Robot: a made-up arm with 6 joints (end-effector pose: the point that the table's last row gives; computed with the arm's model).
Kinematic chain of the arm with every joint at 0, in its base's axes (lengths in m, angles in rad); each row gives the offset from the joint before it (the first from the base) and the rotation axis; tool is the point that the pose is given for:
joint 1: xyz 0 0 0.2 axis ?
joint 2: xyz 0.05 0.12 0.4 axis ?
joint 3: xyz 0.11 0 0.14 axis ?
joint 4: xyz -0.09 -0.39 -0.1 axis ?
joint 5: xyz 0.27 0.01 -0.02 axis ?
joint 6: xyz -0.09 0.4 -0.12 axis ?
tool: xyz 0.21 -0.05 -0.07
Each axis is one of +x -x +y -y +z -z.
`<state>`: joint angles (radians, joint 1 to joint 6).
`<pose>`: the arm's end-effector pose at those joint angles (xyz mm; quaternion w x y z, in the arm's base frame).
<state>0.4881 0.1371 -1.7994 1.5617 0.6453 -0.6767</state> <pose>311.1 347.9 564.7 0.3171 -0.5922 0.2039 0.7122</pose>
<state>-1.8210 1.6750 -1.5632 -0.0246 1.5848 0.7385</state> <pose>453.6 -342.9 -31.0 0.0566 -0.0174 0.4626 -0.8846</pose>
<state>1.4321 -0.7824 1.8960 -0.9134 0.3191 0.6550</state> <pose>-72.7 681.2 -246.7 0.7042 -0.1430 0.2187 0.6602</pose>
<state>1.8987 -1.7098 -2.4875 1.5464 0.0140 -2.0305</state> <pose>169.7 503.4 -188.2 0.0445 -0.9452 0.0490 0.3198</pose>
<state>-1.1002 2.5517 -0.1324 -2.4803 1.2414 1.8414</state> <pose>130.7 -282.4 301.8 0.5110 -0.5054 -0.5175 -0.4644</pose>
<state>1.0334 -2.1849 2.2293 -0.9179 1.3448 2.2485</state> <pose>50.9 421.8 111.8 0.1287 -0.2911 0.7035 -0.6355</pose>
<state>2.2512 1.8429 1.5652 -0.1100 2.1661 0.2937</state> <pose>-246.7 181.8 -462.8 0.8948 -0.4161 0.0107 0.1615</pose>
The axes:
joint 1: -x
joint 2: +y
joint 3: +x
joint 4: -y
joint 5: +z
joint 6: -x

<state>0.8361 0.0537 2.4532 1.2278 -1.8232 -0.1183</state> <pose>441.5 111.9 -144.4 0.0411 -0.6669 -0.1679 0.7248</pose>
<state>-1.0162 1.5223 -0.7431 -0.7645 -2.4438 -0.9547</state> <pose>308.2 -631.2 -404.4 0.9030 -0.2887 -0.0173 -0.3177</pose>
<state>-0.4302 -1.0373 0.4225 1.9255 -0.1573 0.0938</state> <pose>-322.9 -371.1 787.1 0.0344 0.2749 -0.8983 -0.3410</pose>
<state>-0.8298 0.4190 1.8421 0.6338 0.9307 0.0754</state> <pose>278.9 -78.7 759.9 0.4508 0.8090 -0.2916 -0.2392</pose>
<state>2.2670 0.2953 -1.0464 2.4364 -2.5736 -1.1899</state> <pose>198.1 1090.9 -701.3 0.8627 0.3013 -0.2098 0.3478</pose>
